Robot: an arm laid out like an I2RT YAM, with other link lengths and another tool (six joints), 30 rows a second.
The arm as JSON. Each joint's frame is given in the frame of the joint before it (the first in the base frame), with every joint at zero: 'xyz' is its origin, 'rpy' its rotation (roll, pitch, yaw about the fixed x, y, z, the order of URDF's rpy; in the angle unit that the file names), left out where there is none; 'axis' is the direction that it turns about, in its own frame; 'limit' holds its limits. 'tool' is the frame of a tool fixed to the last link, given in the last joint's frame.
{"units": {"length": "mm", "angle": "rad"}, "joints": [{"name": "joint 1", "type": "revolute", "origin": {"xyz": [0.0, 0.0, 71.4]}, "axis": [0.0, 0.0, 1.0], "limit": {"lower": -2.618, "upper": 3.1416}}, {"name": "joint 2", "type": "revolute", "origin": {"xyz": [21.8, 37.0, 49.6]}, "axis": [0.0, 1.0, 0.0], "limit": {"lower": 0.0, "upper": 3.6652}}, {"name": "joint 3", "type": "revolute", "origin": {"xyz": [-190.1, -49.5, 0.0]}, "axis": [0.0, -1.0, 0.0], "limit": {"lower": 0.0, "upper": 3.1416}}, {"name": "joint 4", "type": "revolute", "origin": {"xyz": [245.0, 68.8, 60.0]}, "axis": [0.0, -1.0, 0.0], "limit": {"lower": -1.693, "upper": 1.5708}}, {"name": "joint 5", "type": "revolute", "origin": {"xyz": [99.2, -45.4, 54.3]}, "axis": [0.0, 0.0, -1.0], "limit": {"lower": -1.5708, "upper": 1.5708}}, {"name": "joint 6", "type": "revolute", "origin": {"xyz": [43.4, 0.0, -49.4]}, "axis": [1.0, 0.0, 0.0], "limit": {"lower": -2.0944, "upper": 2.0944}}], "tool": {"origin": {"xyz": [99.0, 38.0, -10.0], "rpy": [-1.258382, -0.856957, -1.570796]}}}
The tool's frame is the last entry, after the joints.
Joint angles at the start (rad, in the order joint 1, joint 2, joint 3, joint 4, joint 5, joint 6):
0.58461 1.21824 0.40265 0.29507 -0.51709 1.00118
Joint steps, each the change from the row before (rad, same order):
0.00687 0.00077 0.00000 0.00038 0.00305 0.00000
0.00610 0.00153 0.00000 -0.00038 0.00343 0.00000
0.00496 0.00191 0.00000 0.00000 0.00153 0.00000
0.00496 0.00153 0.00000 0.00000 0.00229 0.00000
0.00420 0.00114 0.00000 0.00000 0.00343 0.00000
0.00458 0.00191 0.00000 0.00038 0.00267 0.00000
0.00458 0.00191 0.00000 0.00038 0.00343 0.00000
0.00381 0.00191 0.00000 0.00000 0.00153 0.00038
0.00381 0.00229 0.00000 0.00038 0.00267 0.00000
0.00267 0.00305 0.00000 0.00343 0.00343 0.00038
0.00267 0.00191 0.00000 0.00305 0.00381 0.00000
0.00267 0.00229 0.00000 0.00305 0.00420 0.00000
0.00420 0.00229 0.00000 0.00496 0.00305 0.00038
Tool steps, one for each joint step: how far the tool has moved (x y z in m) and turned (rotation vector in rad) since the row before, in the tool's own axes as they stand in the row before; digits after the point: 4 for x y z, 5 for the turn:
-0.0019 0.0010 0.0006 -0.00242 -0.00332 -0.00185
-0.0015 0.0013 0.0005 -0.00339 -0.00185 -0.00121
-0.0013 0.0012 0.0004 -0.00325 -0.00259 -0.00046
-0.0013 0.0011 0.0004 -0.00281 -0.00198 -0.00086
-0.0009 0.0009 0.0004 -0.00203 -0.00031 -0.00126
-0.0010 0.0011 0.0004 -0.00261 -0.00127 -0.00094
-0.0009 0.0011 0.0004 -0.00250 -0.00056 -0.00119
-0.0009 0.0011 0.0003 -0.00282 -0.00142 0.00003
-0.0007 0.0011 0.0004 -0.00266 -0.00046 -0.00069
-0.0003 0.0006 0.0005 -0.00014 0.00080 -0.00131
-0.0003 0.0003 0.0004 0.00059 0.00084 -0.00209
-0.0002 0.0004 0.0005 0.00032 0.00131 -0.00205
-0.0010 0.0002 0.0006 0.00129 -0.00157 -0.00237

